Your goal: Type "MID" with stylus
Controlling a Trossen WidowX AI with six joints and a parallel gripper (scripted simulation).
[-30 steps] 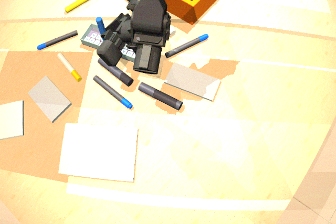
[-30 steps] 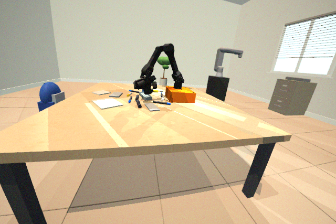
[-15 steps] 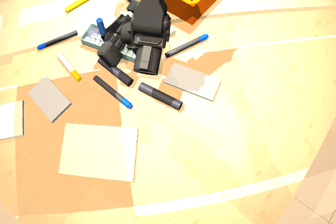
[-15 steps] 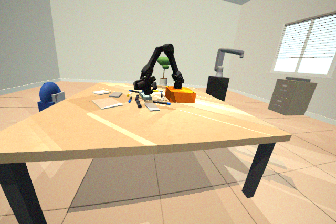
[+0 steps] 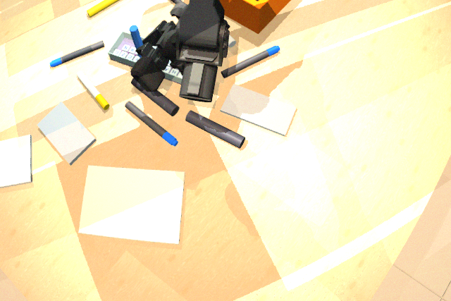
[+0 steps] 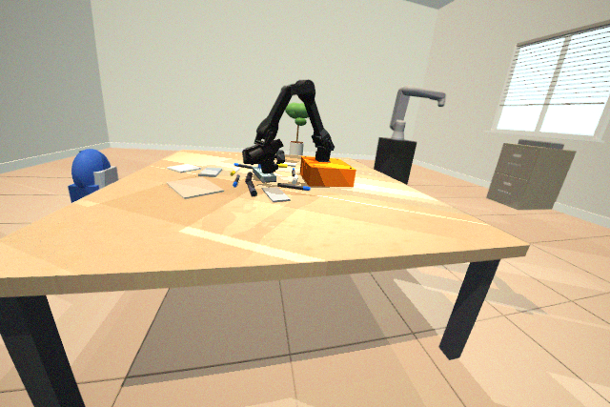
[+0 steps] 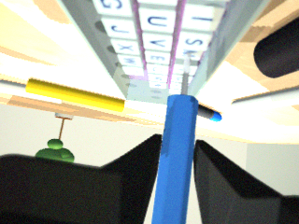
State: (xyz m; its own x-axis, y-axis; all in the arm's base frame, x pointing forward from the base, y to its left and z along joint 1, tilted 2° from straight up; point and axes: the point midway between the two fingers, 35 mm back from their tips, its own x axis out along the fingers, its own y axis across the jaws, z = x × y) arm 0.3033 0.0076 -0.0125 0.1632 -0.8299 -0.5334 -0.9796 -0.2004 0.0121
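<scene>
Right now my gripper tip is 12 cm short of the yellow-tipped pen, 4 cm to the left of it and 6 cm above it. Round my gripper tip: blue stylus: 1 cm below; yellow pen: 10 cm behind, 21 cm to the right, 6 cm below.
</scene>
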